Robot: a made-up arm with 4 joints.
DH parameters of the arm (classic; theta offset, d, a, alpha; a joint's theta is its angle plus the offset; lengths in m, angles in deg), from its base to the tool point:
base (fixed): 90 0.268 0.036 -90
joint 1: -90 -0.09 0.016 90
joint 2: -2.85 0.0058 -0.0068 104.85
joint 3: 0 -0.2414 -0.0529 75.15
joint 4: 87.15 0.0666 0.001 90
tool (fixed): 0 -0.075 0 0
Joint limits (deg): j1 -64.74..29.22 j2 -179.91..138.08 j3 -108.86..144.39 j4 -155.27..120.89
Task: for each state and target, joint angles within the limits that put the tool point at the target. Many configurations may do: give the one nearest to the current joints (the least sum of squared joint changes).
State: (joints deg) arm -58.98 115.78 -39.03 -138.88
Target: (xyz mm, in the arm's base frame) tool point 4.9 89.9 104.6
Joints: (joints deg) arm -18.19 63.47 -27.18 -154.43
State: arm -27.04 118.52 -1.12 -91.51
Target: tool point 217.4 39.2 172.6
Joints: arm -9.26 118.93 -11.98 -88.07
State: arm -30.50 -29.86 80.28 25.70
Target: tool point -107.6 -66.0 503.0
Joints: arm -27.12 -36.98 79.34 67.39
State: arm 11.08 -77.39 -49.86 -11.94
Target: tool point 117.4 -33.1 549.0
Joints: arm 12.63 -126.82 -54.80 7.55
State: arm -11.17 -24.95 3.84 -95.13
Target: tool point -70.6 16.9 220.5
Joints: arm -2.04 -2.88 -17.49 -80.25
